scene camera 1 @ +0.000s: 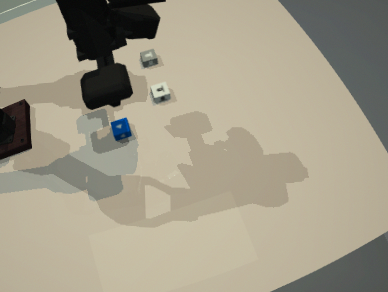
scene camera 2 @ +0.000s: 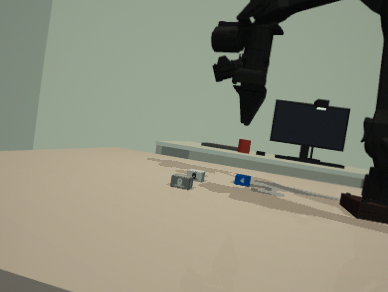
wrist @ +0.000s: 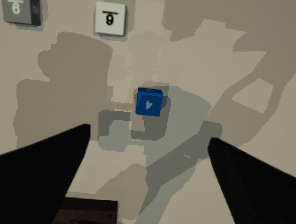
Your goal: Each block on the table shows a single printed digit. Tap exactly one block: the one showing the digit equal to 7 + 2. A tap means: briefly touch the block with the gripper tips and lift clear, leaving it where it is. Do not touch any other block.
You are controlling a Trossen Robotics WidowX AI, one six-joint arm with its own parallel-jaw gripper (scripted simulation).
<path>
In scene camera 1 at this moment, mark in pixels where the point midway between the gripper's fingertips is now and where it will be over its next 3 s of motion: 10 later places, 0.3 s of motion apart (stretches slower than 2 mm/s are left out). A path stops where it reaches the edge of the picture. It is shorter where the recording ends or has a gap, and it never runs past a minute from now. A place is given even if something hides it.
The gripper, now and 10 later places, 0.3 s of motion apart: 112, 85; 140, 30; 143, 17; 143, 16; 145, 23; 147, 43; 148, 45; 149, 46; 150, 50; 150, 53; 148, 50
</path>
